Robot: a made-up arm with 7 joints. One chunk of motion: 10 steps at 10 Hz.
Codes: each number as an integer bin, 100 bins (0 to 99) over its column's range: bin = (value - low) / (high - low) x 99, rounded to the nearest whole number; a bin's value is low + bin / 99 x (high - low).
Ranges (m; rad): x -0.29..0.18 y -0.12..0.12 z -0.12..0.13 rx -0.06..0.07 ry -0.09..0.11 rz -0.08..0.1
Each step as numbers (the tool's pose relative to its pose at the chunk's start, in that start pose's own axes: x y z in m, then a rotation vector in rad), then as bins.
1 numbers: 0.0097 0.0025 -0.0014 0.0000 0.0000 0.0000
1 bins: 63 51 47 46 45 44
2 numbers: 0.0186 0.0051 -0.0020 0.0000 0.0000 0.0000
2 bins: 65 52 47 46 45 44
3 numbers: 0.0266 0.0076 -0.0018 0.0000 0.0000 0.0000
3 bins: 67 53 47 46 45 44
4 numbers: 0.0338 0.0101 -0.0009 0.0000 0.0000 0.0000
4 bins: 68 54 47 46 45 44
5 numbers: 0.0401 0.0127 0.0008 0.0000 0.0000 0.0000
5 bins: 70 55 48 46 45 44
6 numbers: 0.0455 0.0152 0.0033 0.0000 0.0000 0.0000
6 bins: 71 56 49 46 45 44
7 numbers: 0.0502 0.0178 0.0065 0.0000 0.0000 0.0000
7 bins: 72 57 50 46 45 44
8 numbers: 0.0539 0.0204 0.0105 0.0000 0.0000 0.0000
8 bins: 72 58 52 46 45 44
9 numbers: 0.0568 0.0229 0.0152 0.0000 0.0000 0.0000
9 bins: 73 59 54 46 45 44
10 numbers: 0.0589 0.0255 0.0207 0.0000 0.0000 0.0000
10 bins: 73 60 56 46 45 44
